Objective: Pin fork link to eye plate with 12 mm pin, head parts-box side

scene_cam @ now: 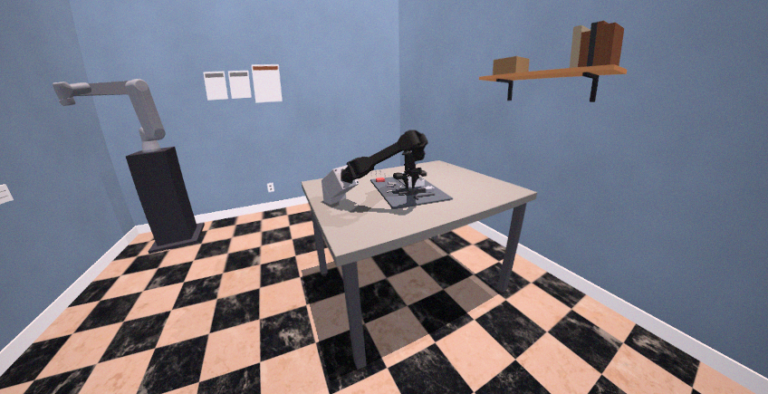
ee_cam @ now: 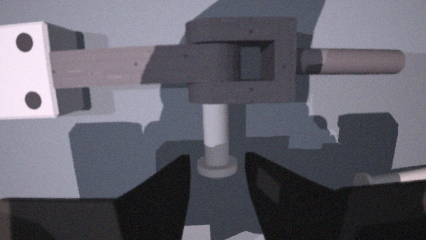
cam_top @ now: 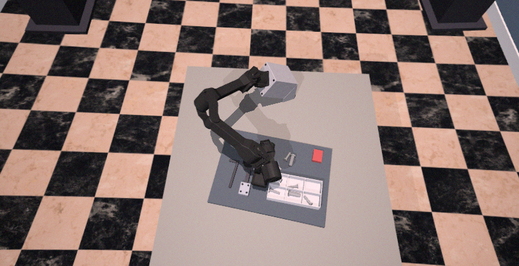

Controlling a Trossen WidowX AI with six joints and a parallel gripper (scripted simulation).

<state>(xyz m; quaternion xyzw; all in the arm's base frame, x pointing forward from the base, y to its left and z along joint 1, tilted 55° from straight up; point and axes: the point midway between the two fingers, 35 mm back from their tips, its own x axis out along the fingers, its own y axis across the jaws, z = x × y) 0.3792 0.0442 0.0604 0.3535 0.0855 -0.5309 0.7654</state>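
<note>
Right now my hand is 5 cm to the left of the eye plate and 3 cm above it. Round my hand: dark fork link (4 cm to the right, 4 cm behind, 3 cm below); pin (6 cm to the left, 4 cm below, 2 cm behind); dark mat (5 cm to the left, 5 cm below, 1 cm ahead).
</note>
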